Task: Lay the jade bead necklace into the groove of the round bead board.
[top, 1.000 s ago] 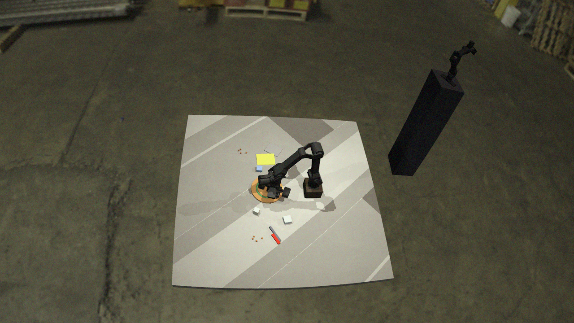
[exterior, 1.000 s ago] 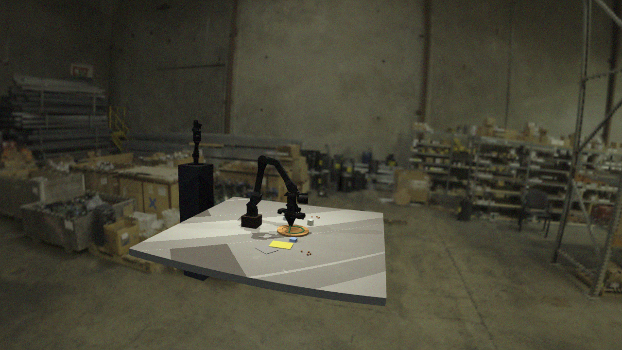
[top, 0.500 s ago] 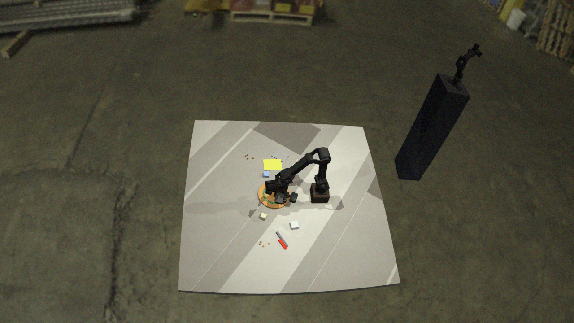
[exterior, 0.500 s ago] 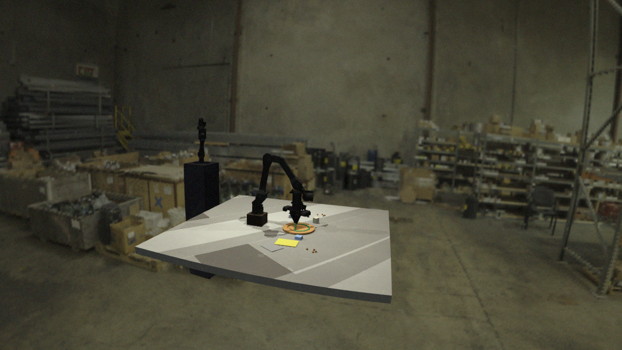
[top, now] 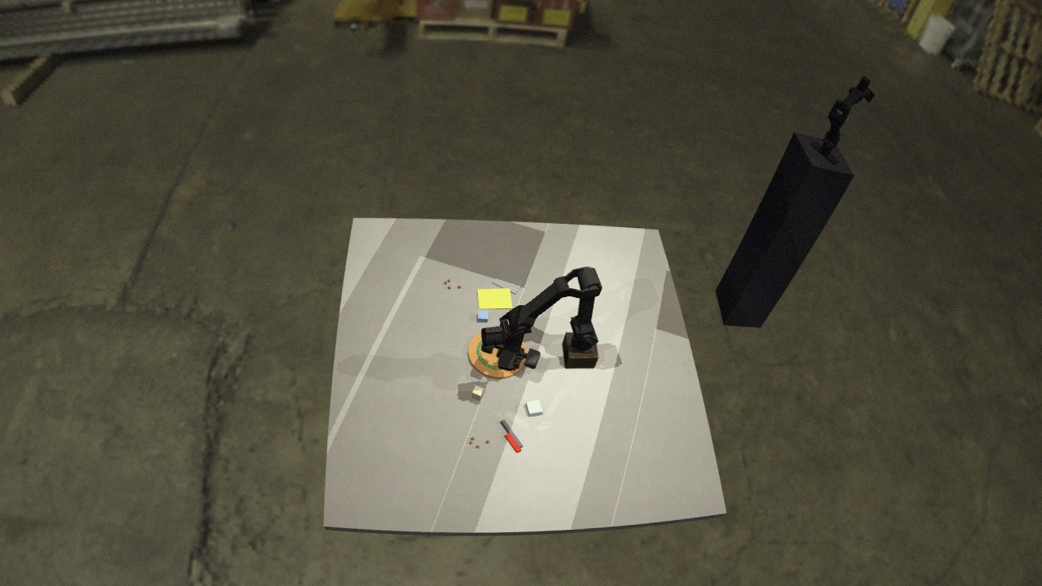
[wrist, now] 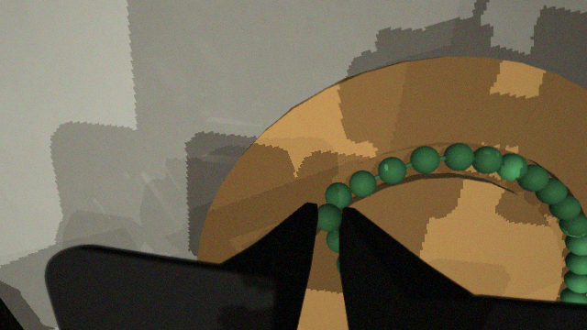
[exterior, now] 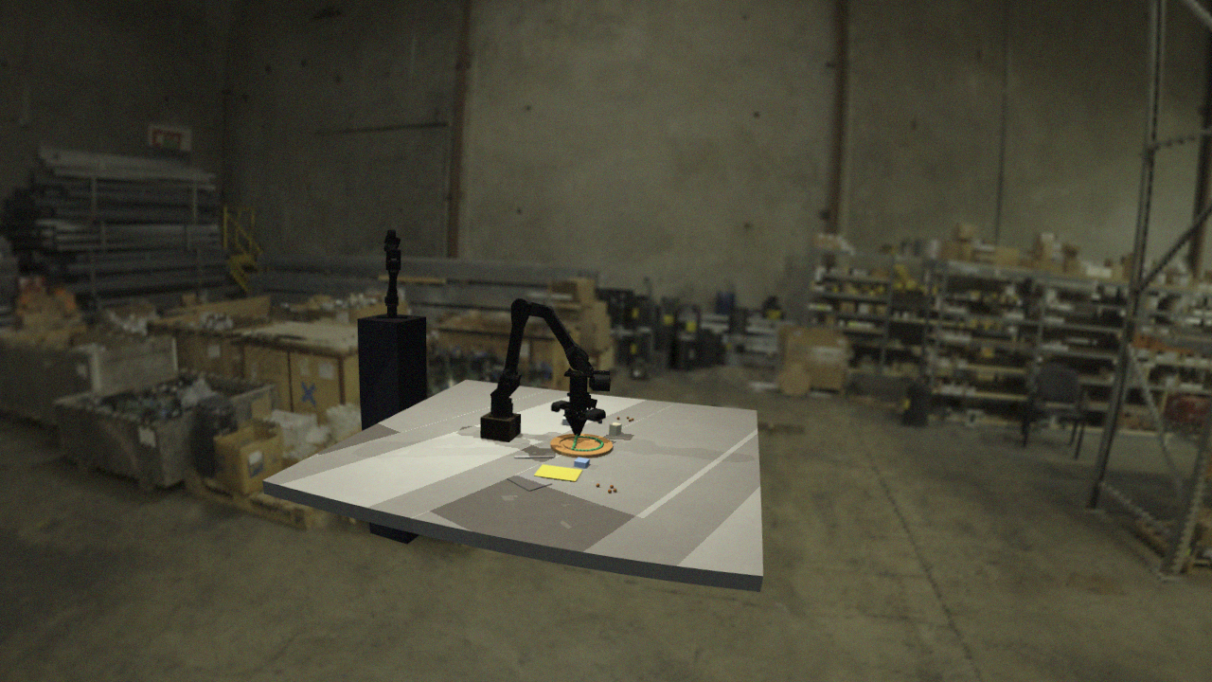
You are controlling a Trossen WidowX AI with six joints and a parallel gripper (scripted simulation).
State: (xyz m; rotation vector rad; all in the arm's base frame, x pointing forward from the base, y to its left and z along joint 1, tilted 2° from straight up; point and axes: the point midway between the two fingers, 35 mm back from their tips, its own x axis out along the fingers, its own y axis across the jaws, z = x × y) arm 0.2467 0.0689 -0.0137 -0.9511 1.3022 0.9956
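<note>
Now: gripper tip 200 mm to the left of the blue block, 90 mm short of it and 10 mm above it. Round my gripper tip: red-handled tool: 270 mm to the left, 20 mm behind, 10 mm below; white strip: 200 mm to the right, 70 mm behind, 20 mm below; cream cube: 120 mm to the left, 100 mm ahead.
</note>
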